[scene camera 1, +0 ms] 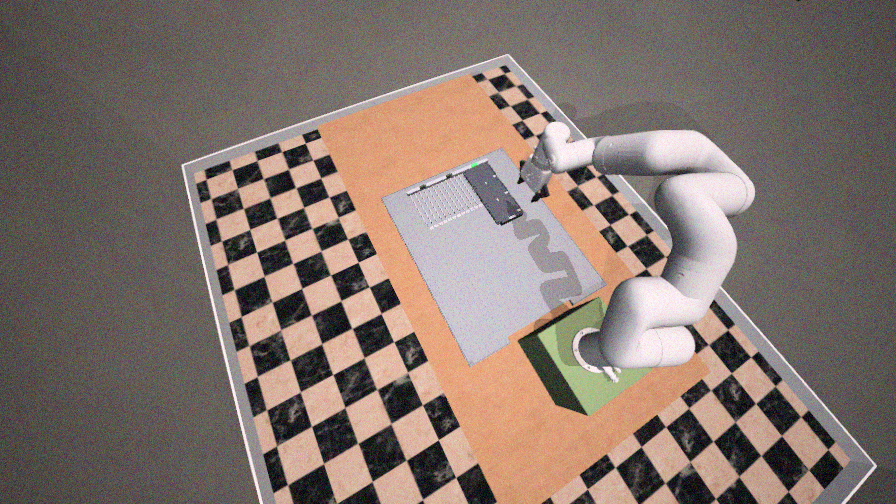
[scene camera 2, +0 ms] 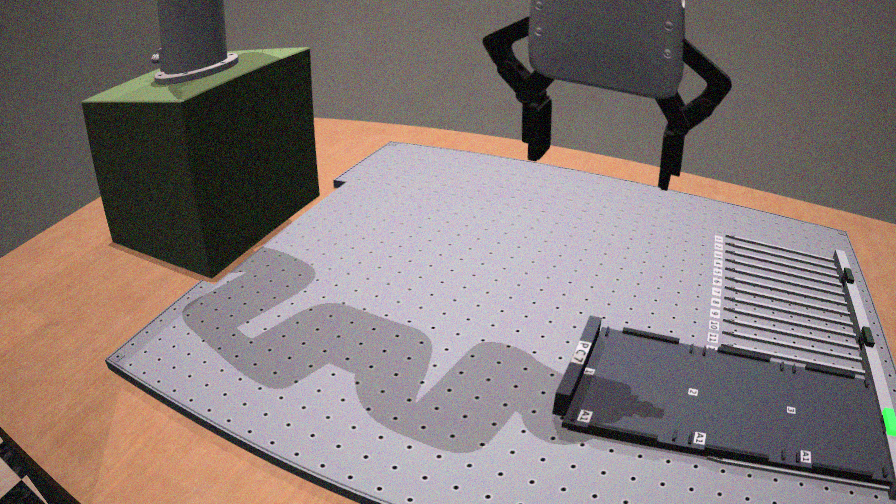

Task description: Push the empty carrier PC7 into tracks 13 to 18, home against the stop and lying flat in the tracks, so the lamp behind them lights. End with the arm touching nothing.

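Note:
The dark carrier PC7 [scene camera 1: 494, 193] [scene camera 2: 739, 401] lies flat over the tracks at the near side of scene camera 2, beside the uncovered numbered tracks [scene camera 2: 783, 247]. Its top bears no load. Its far end is at the light stop rail [scene camera 1: 436, 182] [scene camera 2: 855, 300]; no gap shows there. The lamp [scene camera 1: 474, 164] [scene camera 2: 889, 422] behind it is lit green. The track numbers under the carrier are hidden. My gripper [scene camera 1: 528, 191] [scene camera 2: 599, 172] is open and empty, raised well above the plate and apart from the carrier.
The grey perforated plate [scene camera 1: 476, 282] [scene camera 2: 469, 219] lies on the wooden table top [scene camera 1: 401, 131] [scene camera 2: 56, 300]. The green base block [scene camera 1: 554, 369] [scene camera 2: 250, 162] under the arm stands at the plate's edge away from the tracks. Small dark blocks sit on the stop rail.

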